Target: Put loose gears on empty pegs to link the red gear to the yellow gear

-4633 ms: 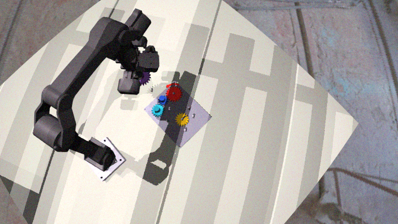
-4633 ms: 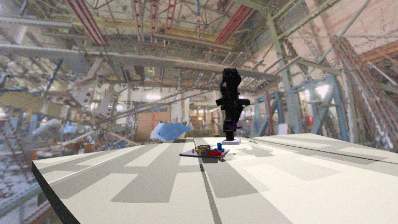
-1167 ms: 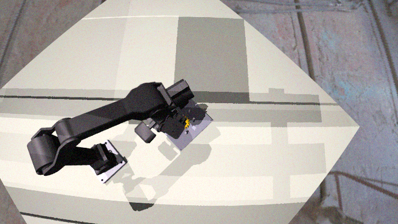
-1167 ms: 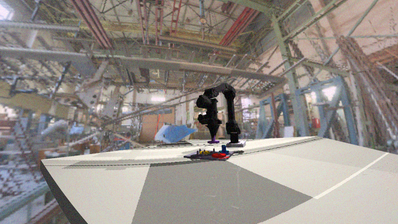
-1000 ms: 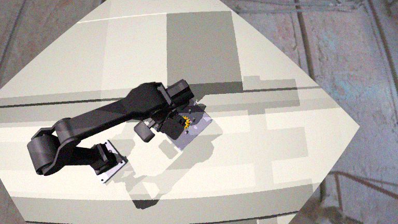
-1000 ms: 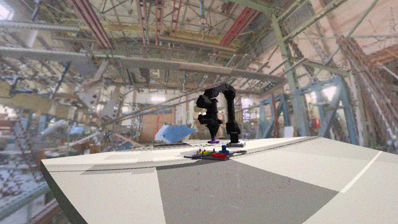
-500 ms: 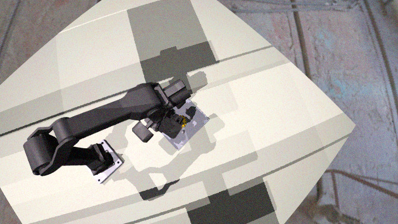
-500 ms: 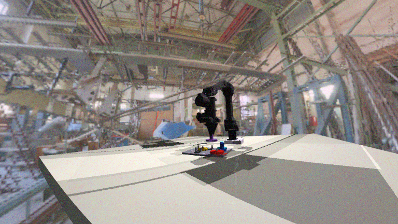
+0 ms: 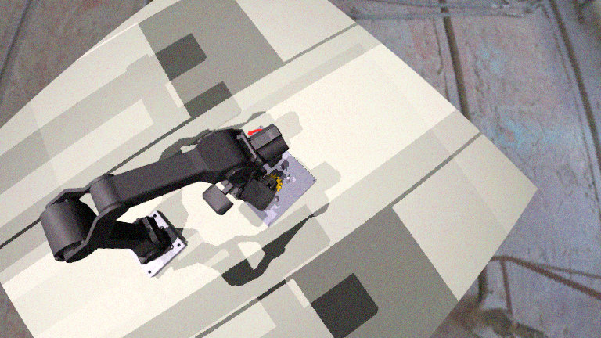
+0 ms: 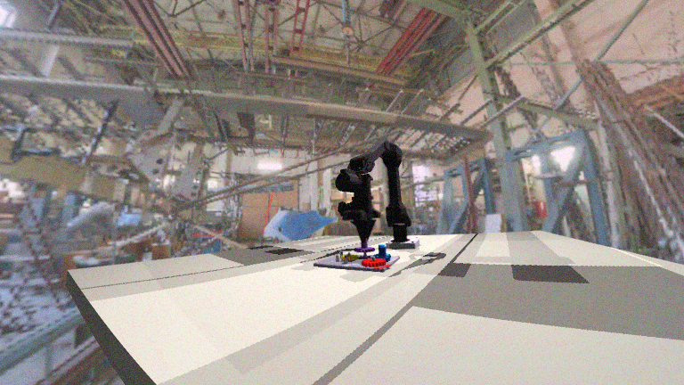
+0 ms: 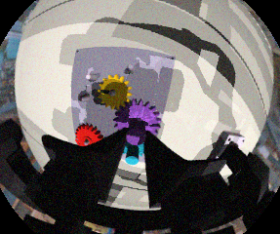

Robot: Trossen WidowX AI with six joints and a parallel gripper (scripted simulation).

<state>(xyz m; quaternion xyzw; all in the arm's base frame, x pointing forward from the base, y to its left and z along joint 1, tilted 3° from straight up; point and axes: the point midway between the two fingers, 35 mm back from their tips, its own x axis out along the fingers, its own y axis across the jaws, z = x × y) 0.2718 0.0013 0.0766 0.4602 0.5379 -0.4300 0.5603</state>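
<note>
My gripper tip is now 50 mm to the right of the teal gear, 30 mm above it and 10 mm past it. The rest, counted from my gripper tip: purple gear 10 mm below; blue gear 80 mm to the left, 30 mm below, 20 mm ahead; yellow gear 50 mm ahead, 40 mm below, 30 mm to the right.
</note>
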